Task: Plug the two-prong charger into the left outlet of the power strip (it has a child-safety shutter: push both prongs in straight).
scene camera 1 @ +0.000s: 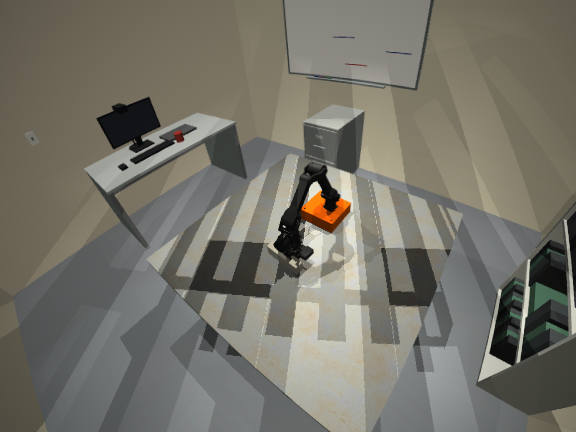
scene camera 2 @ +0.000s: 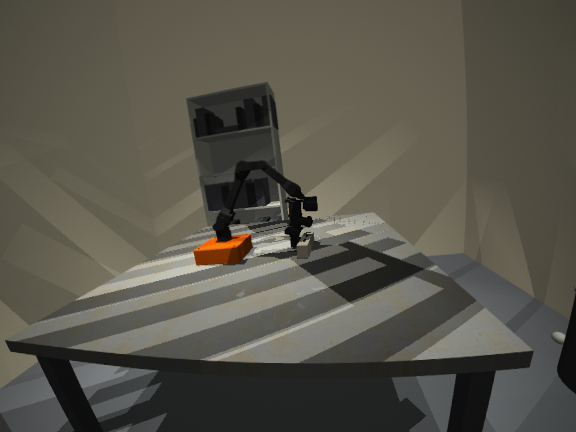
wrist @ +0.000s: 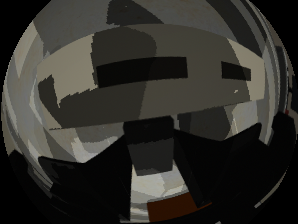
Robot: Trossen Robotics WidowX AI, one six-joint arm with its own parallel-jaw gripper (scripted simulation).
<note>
I see my gripper point(wrist: 148, 134) and a black two-prong charger point(wrist: 150, 141).
</note>
